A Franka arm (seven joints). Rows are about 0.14 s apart.
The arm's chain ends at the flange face. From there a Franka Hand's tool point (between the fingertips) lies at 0.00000 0.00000 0.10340 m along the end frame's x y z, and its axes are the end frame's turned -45 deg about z.
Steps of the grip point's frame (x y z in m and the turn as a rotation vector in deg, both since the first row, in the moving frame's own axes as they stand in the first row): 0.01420 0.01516 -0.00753 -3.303 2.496 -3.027; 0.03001 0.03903 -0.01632 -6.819 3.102 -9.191; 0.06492 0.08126 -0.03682 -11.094 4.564 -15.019; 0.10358 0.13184 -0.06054 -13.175 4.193 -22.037; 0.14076 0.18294 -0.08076 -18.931 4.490 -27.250
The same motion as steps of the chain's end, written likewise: 0.01334 -0.00015 -0.00726 -0.571 4.101 -3.027; 0.03587 0.00268 -0.01544 -2.628 7.015 -9.191; 0.08267 0.00597 -0.03457 -4.617 11.072 -15.019; 0.14289 0.01310 -0.05758 -6.351 12.281 -22.037; 0.19642 0.01934 -0.07497 -10.211 16.561 -27.250
